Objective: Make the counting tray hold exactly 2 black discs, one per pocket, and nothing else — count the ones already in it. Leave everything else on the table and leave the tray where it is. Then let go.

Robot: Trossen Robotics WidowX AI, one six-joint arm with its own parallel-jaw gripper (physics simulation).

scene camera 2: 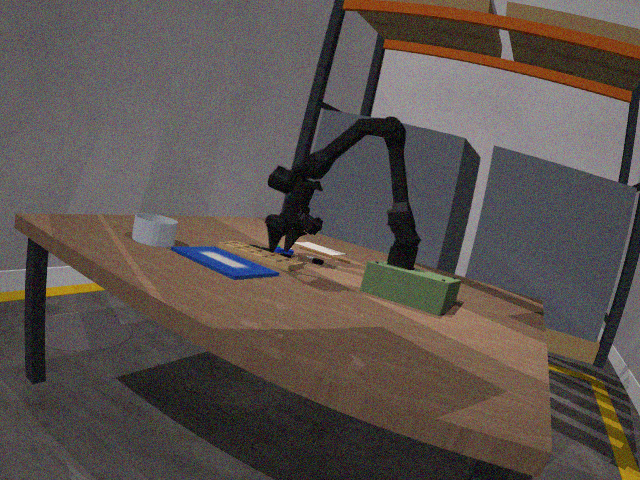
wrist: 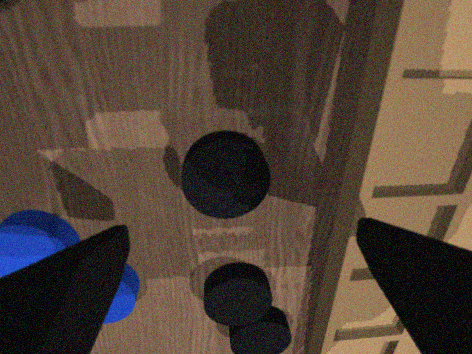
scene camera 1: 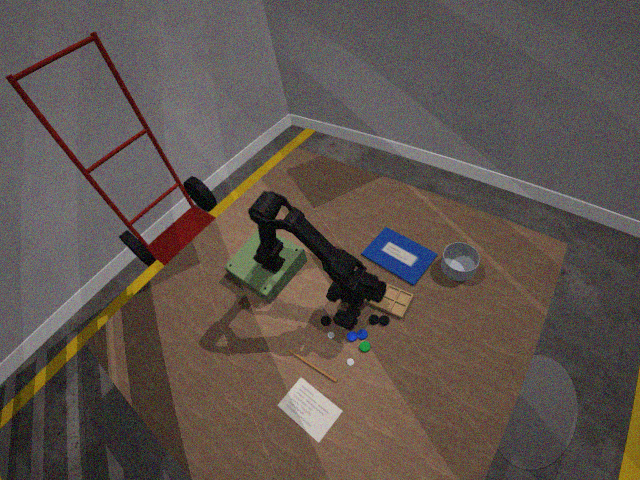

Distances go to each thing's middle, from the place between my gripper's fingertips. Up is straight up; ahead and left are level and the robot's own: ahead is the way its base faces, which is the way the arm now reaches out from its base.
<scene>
I see the tan counting tray [scene camera 2: 282, 262] 90 mm to the left of my hand, 10 mm below it and 10 mm ahead of it. The rest, counted from my hand: bowl [scene camera 2: 154, 230] (310 mm to the left, 220 mm ahead, 20 mm above).
</scene>
